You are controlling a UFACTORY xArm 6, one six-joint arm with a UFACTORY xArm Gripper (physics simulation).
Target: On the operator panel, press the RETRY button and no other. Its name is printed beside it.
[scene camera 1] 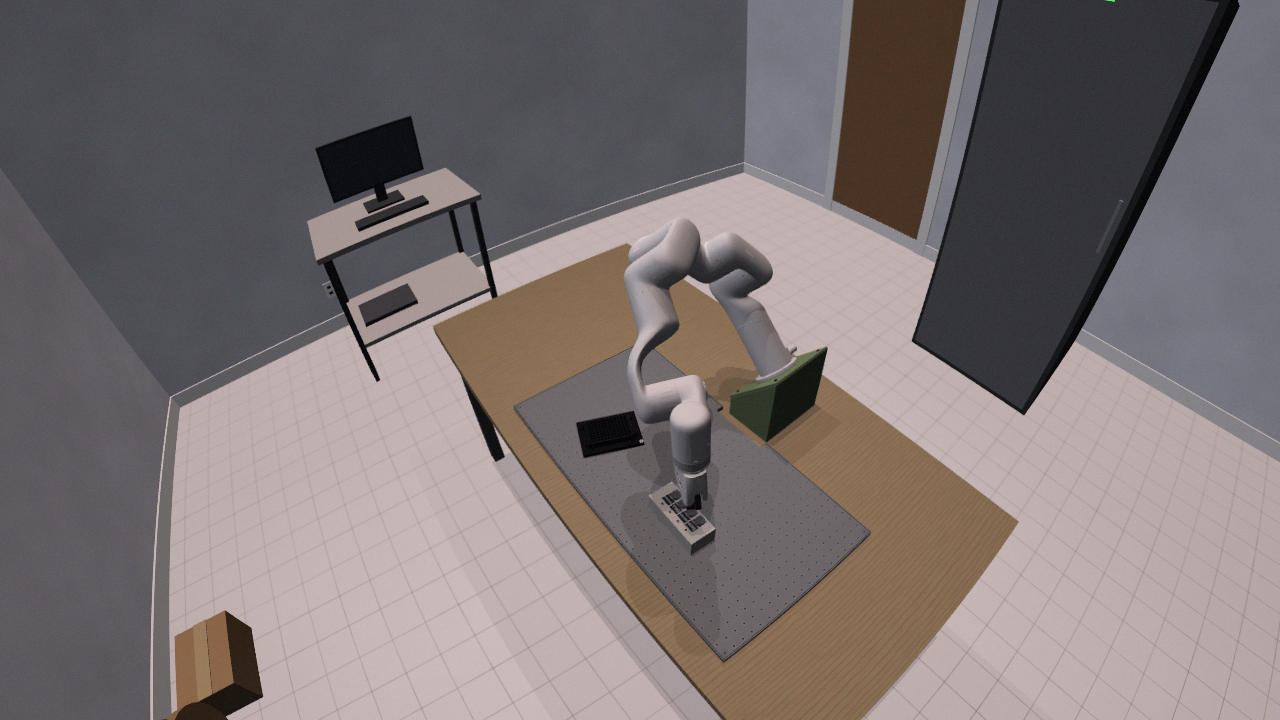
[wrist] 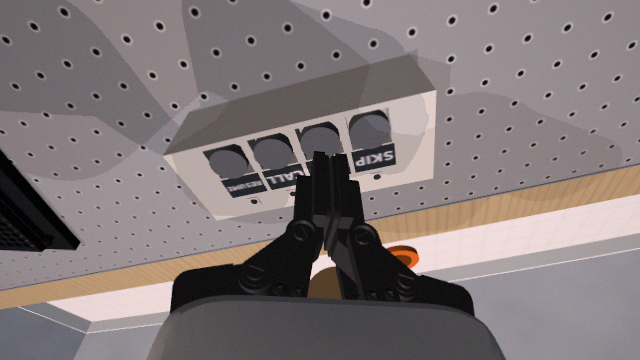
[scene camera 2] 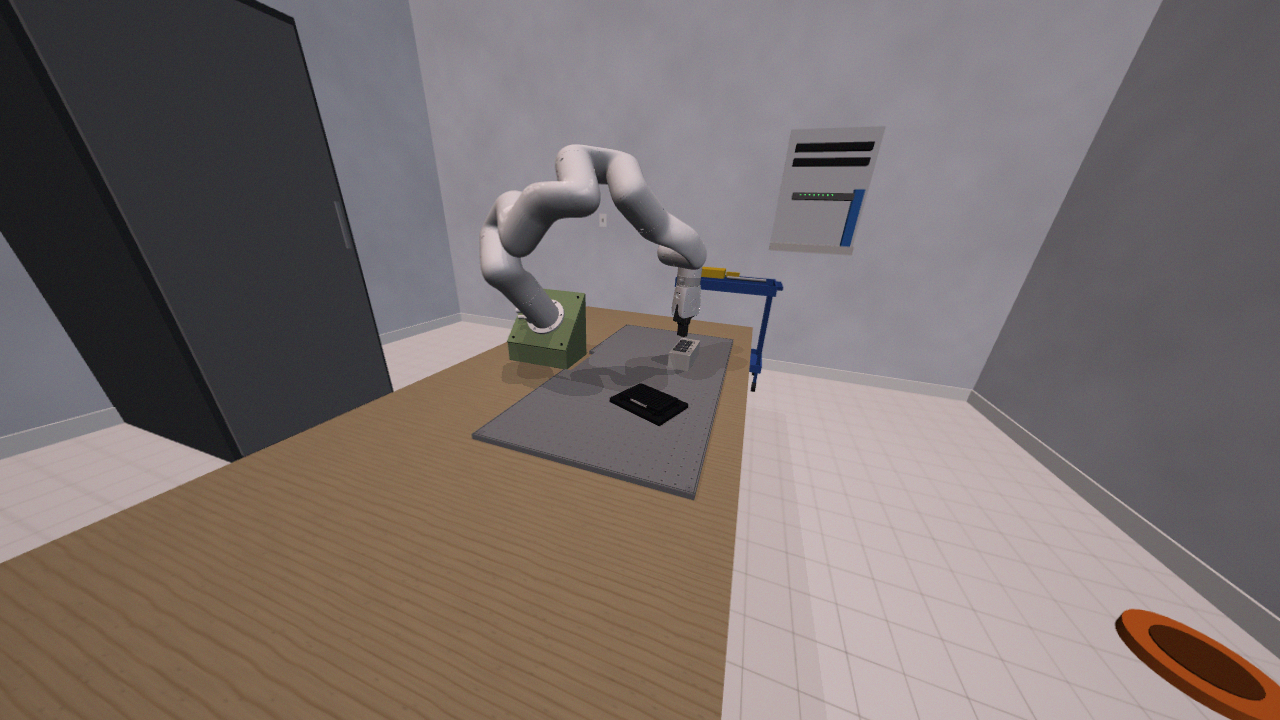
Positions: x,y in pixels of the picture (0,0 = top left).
Scene:
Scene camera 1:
black tray-like object: 615,429
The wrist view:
my gripper: 325,172
resume button: 230,161
skip button: 369,130
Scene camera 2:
my gripper: 682,335
black tray-like object: 647,398

